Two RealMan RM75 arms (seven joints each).
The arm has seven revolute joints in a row. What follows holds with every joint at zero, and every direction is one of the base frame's. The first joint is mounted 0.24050 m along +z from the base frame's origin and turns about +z. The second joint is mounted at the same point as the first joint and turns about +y. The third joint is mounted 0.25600 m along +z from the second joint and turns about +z. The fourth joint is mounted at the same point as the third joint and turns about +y. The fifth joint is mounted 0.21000 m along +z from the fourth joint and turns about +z. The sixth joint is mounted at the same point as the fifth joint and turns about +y. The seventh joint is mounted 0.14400 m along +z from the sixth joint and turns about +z. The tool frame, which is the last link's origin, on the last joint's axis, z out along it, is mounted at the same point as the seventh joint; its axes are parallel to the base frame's.
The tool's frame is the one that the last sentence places.
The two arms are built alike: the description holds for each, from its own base.
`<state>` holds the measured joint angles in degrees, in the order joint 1, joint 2, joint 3, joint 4, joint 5, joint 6, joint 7, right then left.
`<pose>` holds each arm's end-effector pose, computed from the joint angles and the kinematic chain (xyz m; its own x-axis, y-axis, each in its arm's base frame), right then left.
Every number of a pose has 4 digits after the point.
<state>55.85 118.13 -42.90 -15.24 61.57 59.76 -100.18 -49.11 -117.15 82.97 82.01 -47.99 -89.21 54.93</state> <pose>0.1770 0.4245 -0.0707 0.8887 -0.3179 -0.3303 -0.4097 -0.8740 -0.2612 -0.0400 0.3641 -0.0064 0.9850 -0.0444 -0.1665 -0.0758 -0.9793 -0.1875</pose>
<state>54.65 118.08 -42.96 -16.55 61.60 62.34 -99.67 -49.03 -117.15 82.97 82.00 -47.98 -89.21 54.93</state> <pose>0.1798 0.4198 -0.0671 0.8826 -0.3228 -0.3417 -0.4130 -0.8797 -0.2358 -0.0405 0.3641 -0.0064 0.9851 -0.0428 -0.1667 -0.0743 -0.9794 -0.1875</pose>
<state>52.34 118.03 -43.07 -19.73 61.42 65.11 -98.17 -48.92 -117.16 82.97 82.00 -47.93 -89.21 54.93</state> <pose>0.1872 0.4161 -0.0576 0.8733 -0.3333 -0.3555 -0.4262 -0.8759 -0.2260 -0.0413 0.3641 -0.0064 0.9851 -0.0408 -0.1673 -0.0725 -0.9795 -0.1879</pose>
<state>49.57 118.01 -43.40 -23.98 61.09 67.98 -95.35 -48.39 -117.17 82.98 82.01 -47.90 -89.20 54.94</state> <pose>0.1960 0.4122 -0.0452 0.8594 -0.3550 -0.3681 -0.4512 -0.8651 -0.2191 -0.0447 0.3637 -0.0065 0.9853 -0.0321 -0.1676 -0.0639 -0.9801 -0.1881</pose>
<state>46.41 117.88 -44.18 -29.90 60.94 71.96 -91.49 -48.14 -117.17 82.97 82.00 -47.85 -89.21 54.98</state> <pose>0.2027 0.4075 -0.0277 0.8468 -0.3726 -0.3796 -0.4709 -0.8570 -0.2094 -0.0464 0.3636 -0.0064 0.9853 -0.0281 -0.1684 -0.0601 -0.9803 -0.1884</pose>
